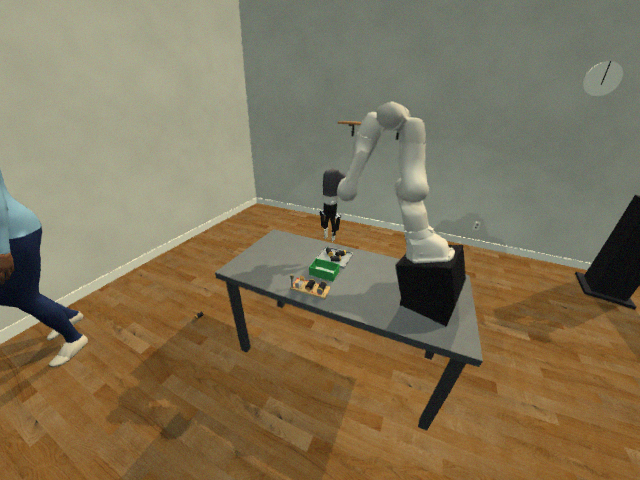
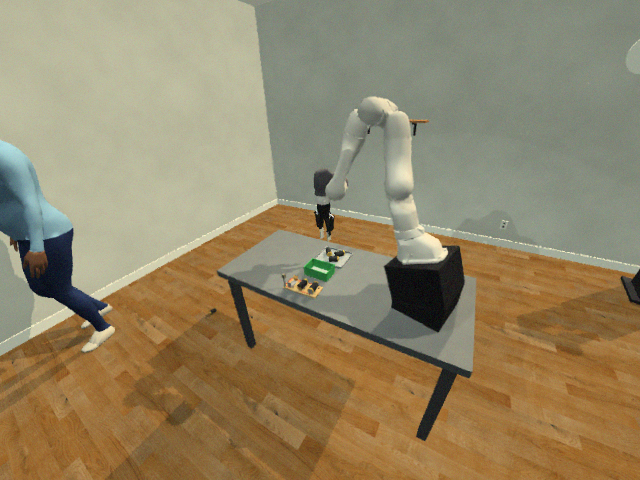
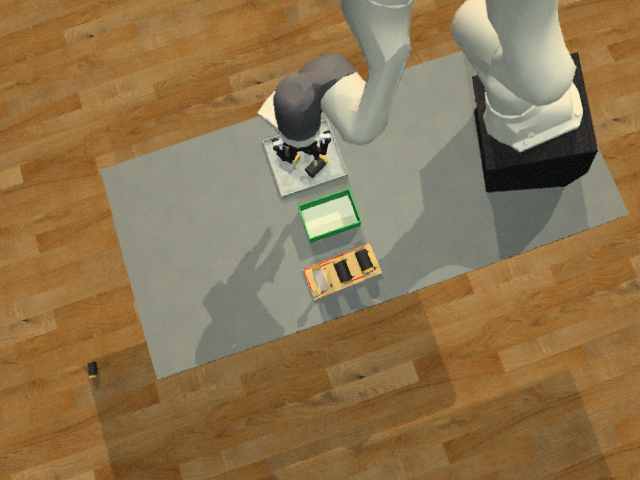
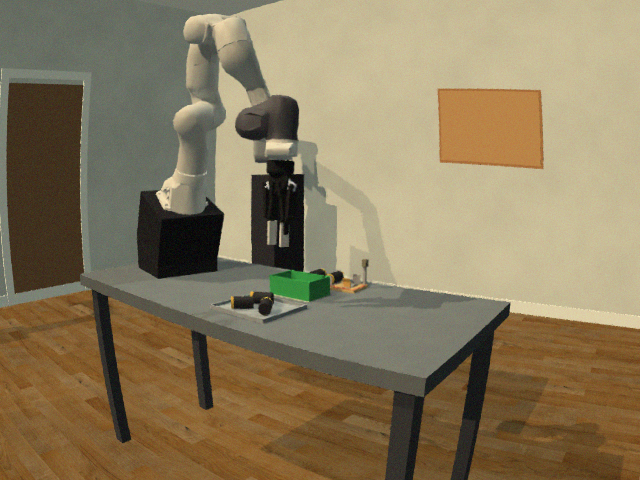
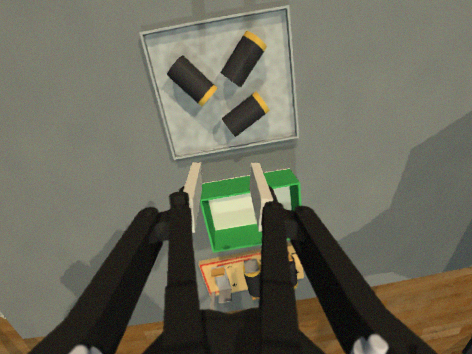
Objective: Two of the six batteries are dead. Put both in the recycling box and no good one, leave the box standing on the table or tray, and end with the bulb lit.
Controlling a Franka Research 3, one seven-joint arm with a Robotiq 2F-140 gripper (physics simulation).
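Note:
My gripper (image 1: 329, 236) (image 3: 306, 161) (image 4: 278, 235) (image 5: 225, 176) is open and empty, pointing down high over the tray area. Three black batteries with yellow ends (image 5: 191, 80) (image 5: 243, 58) (image 5: 245, 114) lie apart in the pale tray (image 5: 195, 137) (image 3: 284, 183). The green recycling box (image 3: 329, 236) (image 4: 297, 289) stands upright on the table, with no battery visible inside. The holder board (image 3: 329, 261) has two batteries (image 3: 343, 270) (image 3: 364, 260) in its middle and right slots; its left slot (image 3: 320, 279) is empty. The bulb (image 4: 364, 262) shows no glow. Another battery (image 1: 199, 315) (image 3: 92, 369) lies on the floor. Dead batteries look no different.
The grey table (image 3: 170, 232) carries the black robot base (image 1: 429, 289) at one end. The box stands between tray and holder board. The board is near the table's long edge. A person (image 1: 25, 258) (image 2: 46, 248) is beyond the table's left end.

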